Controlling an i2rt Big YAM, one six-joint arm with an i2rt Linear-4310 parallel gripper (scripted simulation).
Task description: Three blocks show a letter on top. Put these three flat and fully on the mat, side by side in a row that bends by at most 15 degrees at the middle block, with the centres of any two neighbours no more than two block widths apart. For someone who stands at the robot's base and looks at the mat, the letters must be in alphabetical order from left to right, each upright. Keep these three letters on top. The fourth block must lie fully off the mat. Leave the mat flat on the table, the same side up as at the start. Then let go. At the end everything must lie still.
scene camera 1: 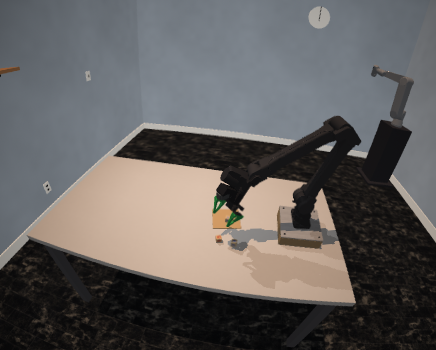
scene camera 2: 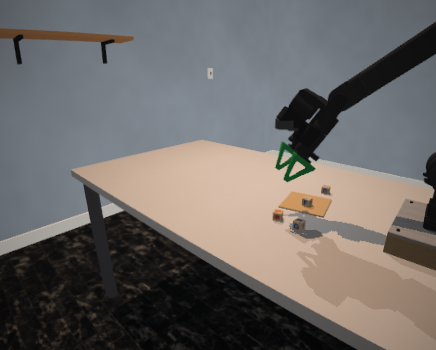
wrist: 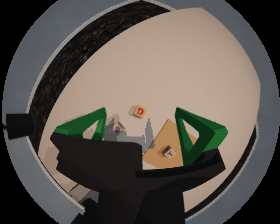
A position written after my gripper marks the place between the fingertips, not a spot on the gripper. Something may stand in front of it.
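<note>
Scene camera 2 gives me a view of my gripper (scene camera 2: 280, 174), and I can see the gripper again in the wrist view, here (wrist: 140, 111).
</note>
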